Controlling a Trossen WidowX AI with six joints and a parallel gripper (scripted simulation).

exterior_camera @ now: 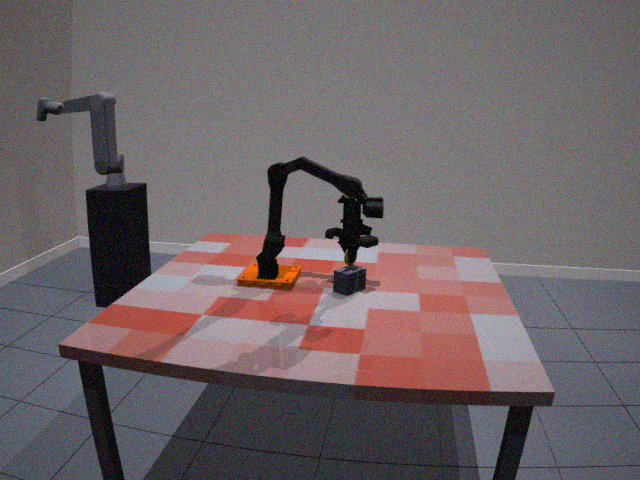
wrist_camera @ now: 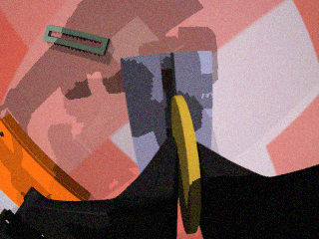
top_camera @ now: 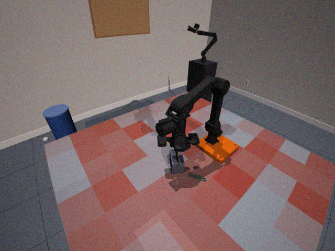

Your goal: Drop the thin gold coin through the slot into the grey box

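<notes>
The gold coin is 2 cm above my gripper tip.
</notes>
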